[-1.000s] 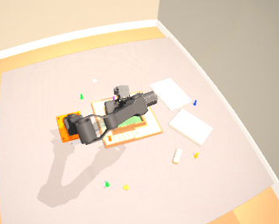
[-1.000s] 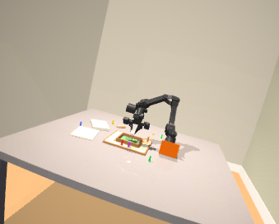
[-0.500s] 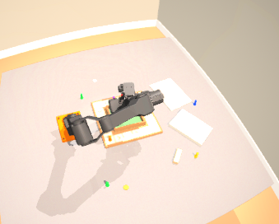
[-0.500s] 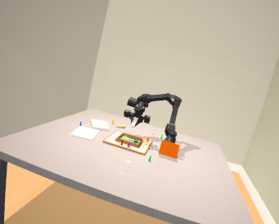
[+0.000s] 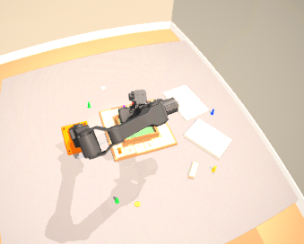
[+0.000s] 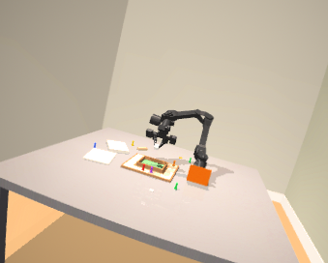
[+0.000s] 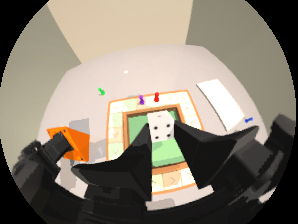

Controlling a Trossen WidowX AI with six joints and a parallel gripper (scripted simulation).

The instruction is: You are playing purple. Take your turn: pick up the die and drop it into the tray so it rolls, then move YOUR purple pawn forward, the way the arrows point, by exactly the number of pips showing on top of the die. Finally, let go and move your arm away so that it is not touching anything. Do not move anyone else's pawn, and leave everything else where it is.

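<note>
The white die lies right at my gripper tip. The rest, counted from my gripper tip: wooden block (310 mm to the right, 120 mm below, 110 mm ahead); then purple pawn (110 mm to the left, 100 mm below, 10 mm behind); then red pawn (110 mm to the left, 100 mm below, 40 mm ahead).
</note>
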